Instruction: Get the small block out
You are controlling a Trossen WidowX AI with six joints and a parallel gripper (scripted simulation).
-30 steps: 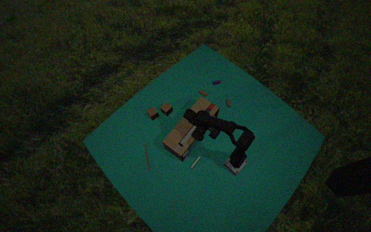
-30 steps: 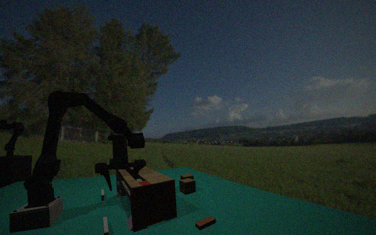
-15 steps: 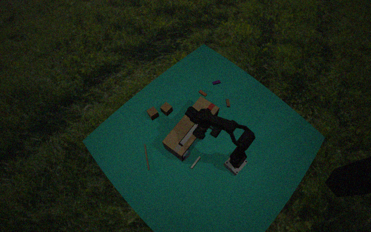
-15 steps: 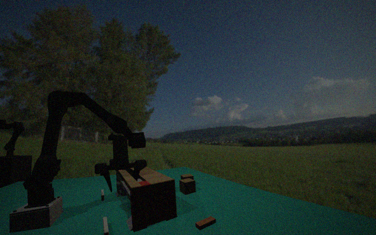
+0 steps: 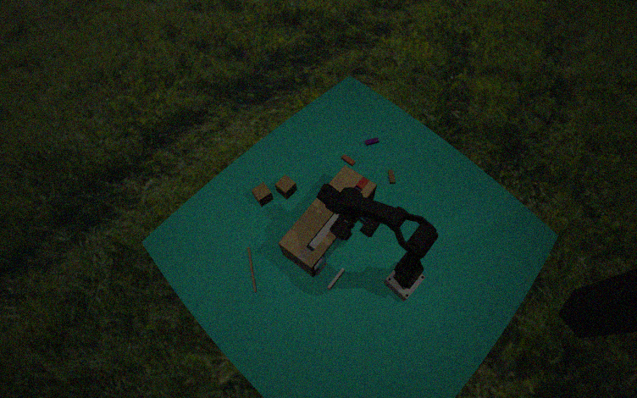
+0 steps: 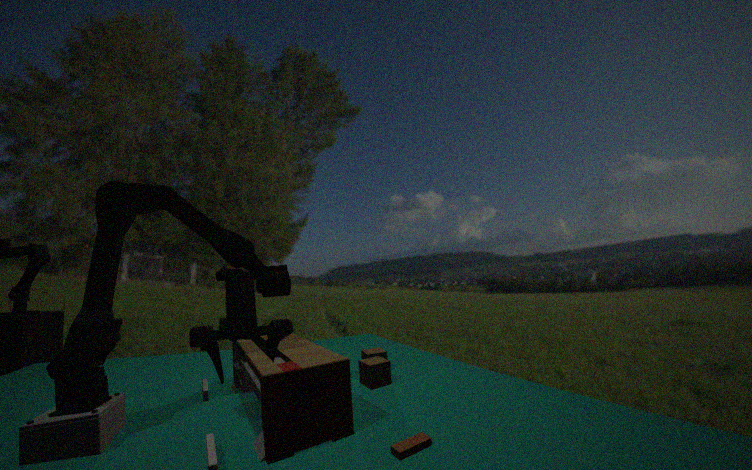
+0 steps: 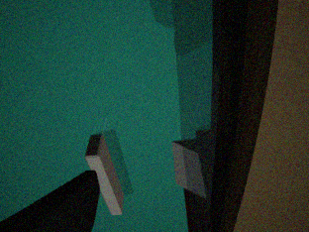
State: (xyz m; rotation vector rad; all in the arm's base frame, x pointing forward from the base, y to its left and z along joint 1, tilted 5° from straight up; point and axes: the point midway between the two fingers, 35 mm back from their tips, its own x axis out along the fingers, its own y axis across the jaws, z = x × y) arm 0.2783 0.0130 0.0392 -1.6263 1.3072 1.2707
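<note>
The tan block lies 6 cm ahead of my gripper tip and 1 cm to the right of it. Round my gripper tip: purple block: 32 cm to the right, 26 cm ahead, 8 cm below; then long brown box: 6 cm to the left, 2 cm below, 2 cm ahead; then thin rod: 41 cm to the left, 9 cm ahead, 8 cm below.
</note>
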